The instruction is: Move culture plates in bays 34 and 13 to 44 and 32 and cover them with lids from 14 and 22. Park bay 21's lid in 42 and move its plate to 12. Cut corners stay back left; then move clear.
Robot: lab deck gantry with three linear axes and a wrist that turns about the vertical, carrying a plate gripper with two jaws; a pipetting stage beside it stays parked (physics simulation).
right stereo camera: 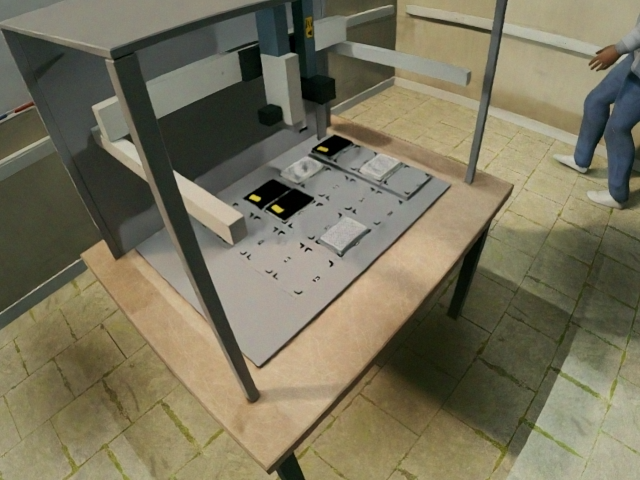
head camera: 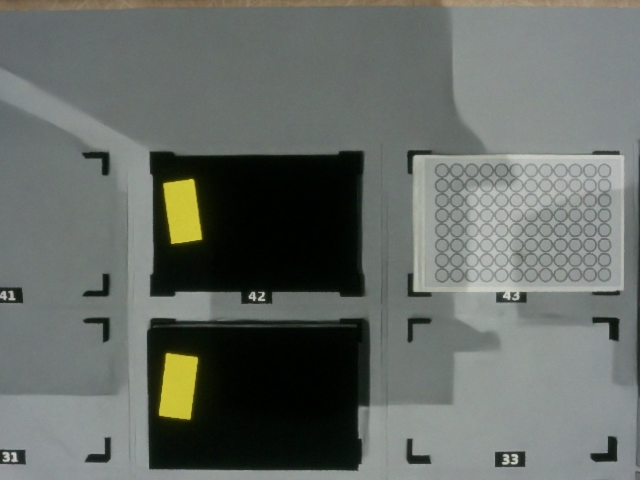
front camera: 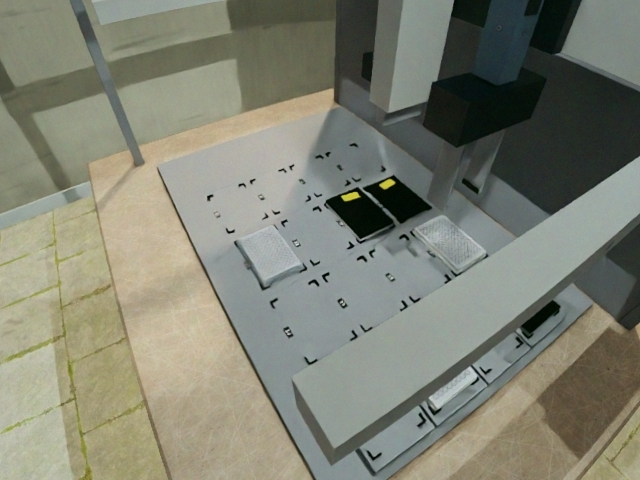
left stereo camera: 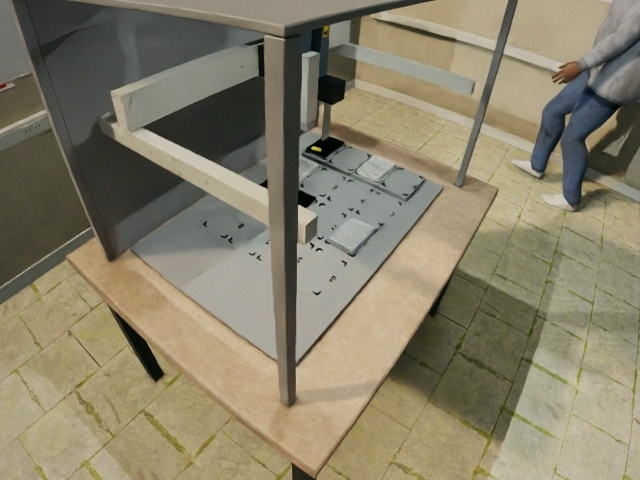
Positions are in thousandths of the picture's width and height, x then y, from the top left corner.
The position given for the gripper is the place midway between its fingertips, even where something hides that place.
In view: the gripper (front camera: 710,407), a black lid (head camera: 338,824) and a black lid (head camera: 391,466).
The gripper shows as well in the right stereo camera view (right stereo camera: 487,280) and in the left stereo camera view (left stereo camera: 491,280).
